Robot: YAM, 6 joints.
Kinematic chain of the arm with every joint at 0, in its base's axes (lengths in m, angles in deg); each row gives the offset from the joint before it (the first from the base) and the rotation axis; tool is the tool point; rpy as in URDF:
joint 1: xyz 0 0 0.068 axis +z
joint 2: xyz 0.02 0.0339 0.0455 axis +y
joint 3: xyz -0.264 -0.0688 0 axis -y
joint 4: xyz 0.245 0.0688 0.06 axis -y
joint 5: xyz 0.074 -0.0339 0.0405 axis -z
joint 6: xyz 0.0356 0 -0.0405 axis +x
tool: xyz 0 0 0 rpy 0 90 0
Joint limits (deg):
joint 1: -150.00..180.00
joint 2: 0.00..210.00
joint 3: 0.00..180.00
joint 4: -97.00..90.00
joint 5: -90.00..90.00
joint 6: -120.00..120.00
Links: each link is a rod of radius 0.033 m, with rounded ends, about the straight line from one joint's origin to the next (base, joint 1, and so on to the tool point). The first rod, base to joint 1, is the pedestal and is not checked.
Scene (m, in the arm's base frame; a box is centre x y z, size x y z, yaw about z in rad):
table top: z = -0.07
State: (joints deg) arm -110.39 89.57 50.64 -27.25 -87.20 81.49
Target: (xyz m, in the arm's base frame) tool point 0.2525 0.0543 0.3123
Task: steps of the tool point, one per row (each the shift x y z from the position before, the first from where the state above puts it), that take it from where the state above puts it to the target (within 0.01 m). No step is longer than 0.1 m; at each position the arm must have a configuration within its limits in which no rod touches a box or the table.
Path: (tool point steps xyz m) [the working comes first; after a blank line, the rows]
Joints at the target: 4.21 74.25 59.28 -27.14 -89.20 81.49
Straight joint move there: clear.

1: 0.0692 -0.0072 0.0137
2: 0.0688 0.0109 0.0139
3: 0.0635 0.0283 0.0139
4: 0.0537 0.0434 0.0140
5: 0.0403 0.0556 0.0141
6: 0.0242 0.0634 0.0140
7: 0.0067 0.0667 0.0139
8: -0.0108 0.0651 0.0139

